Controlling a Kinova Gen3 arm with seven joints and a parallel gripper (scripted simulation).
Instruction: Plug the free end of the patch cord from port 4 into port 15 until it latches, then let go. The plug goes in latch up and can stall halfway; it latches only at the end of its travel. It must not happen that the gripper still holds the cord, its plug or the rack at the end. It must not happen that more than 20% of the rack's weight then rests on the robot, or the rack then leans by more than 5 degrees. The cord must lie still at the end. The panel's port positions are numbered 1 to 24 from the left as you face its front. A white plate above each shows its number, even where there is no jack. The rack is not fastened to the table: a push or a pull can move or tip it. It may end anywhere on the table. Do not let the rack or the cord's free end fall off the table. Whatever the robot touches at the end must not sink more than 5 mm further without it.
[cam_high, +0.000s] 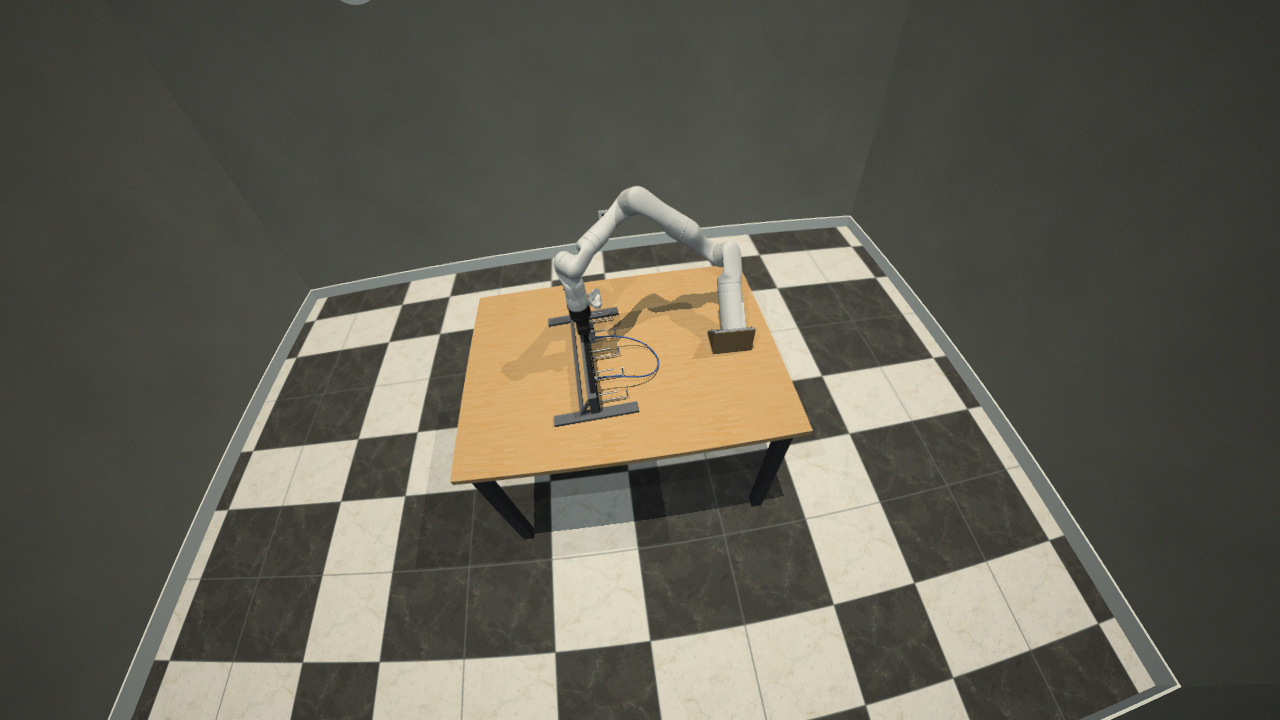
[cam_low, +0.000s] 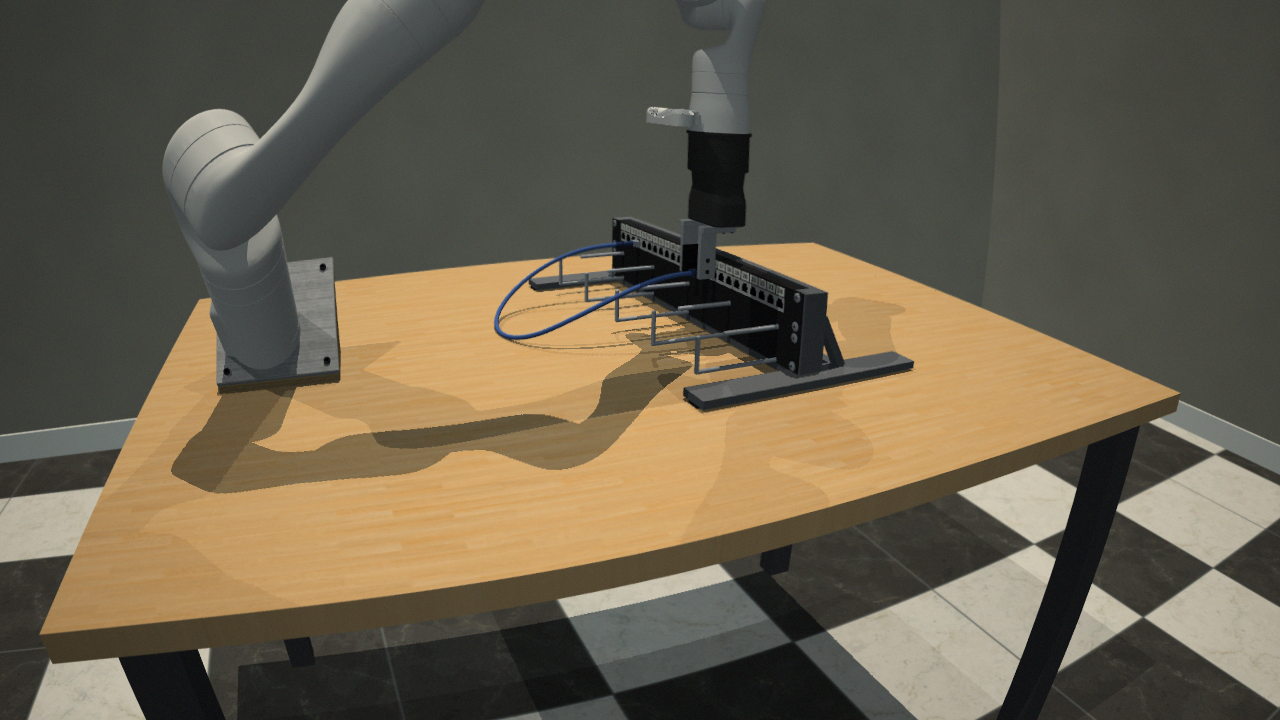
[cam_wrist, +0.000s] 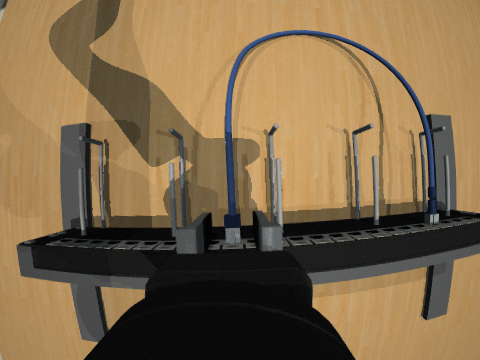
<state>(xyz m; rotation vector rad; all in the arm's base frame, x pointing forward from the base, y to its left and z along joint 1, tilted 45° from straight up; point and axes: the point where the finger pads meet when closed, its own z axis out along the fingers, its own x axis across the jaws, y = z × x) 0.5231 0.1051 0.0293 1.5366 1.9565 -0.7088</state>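
Right now my hand is 1 cm short of the plug and 1 cm above it.
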